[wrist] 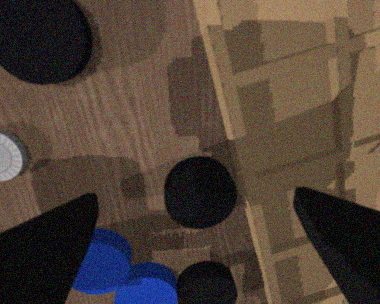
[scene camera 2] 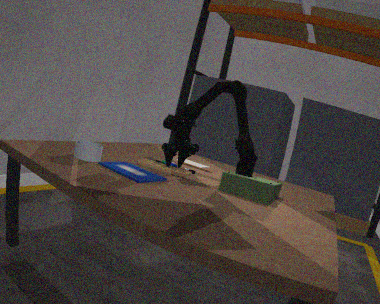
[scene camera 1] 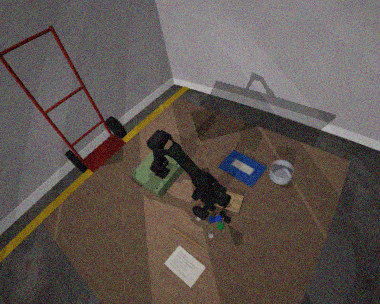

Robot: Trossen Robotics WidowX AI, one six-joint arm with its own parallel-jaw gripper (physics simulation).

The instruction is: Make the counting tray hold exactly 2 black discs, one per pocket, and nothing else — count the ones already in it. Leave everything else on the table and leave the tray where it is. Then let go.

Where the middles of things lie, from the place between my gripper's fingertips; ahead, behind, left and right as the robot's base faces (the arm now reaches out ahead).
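My hand 7 cm to the right of the tan counting tray (wrist: 291, 88), 1 cm short of it.
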